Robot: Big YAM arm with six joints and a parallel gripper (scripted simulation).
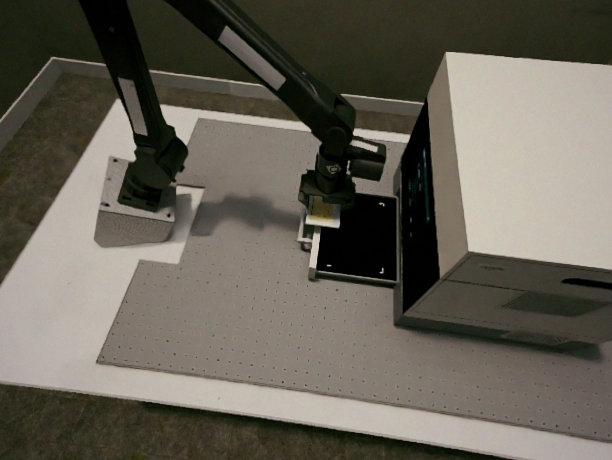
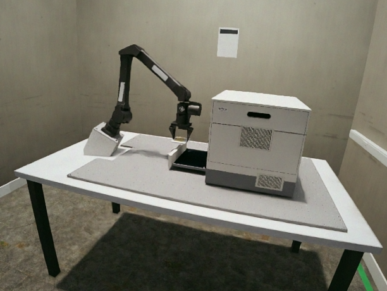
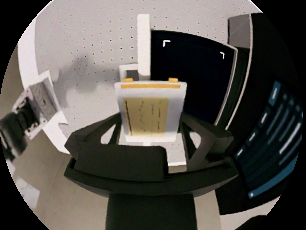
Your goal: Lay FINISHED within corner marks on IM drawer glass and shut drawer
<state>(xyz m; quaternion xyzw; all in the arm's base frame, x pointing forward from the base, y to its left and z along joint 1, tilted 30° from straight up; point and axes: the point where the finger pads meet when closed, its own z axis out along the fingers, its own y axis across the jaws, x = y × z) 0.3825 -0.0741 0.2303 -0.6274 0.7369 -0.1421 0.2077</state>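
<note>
The drawer lies 10 cm ahead of my hand, 9 cm below it and 2 cm to the right of it. Also, from my hand: cassette 1 cm to the left, 1 cm below.
</note>
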